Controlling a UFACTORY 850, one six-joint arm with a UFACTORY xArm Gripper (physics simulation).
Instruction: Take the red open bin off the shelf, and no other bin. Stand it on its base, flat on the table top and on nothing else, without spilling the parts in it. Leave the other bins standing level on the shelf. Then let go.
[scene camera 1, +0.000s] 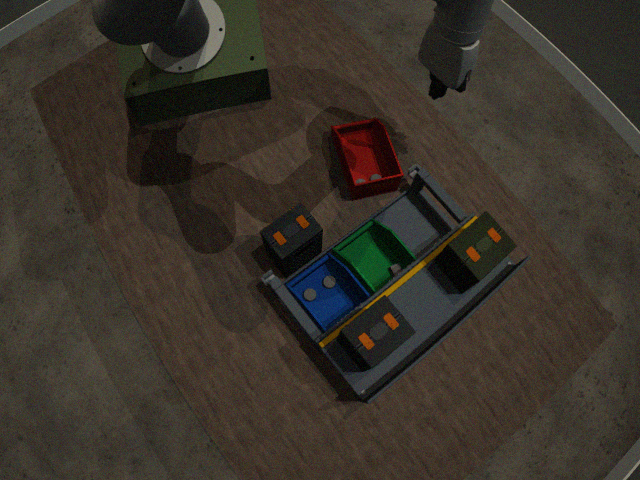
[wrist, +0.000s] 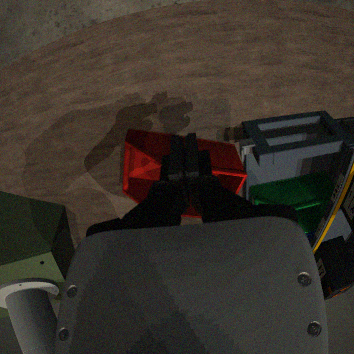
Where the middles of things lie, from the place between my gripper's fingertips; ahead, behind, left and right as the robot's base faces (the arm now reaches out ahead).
I see the green bin (scene camera 1: 368, 253) 31 cm to the right of my hand, 13 cm below it and 11 cm ahead of it. Also, from my hand: dark latched box (scene camera 1: 295, 238) 39 cm to the right, 10 cm below, 4 cm behind; blue bin (scene camera 1: 331, 305) 42 cm to the right, 13 cm below, 9 cm ahead.
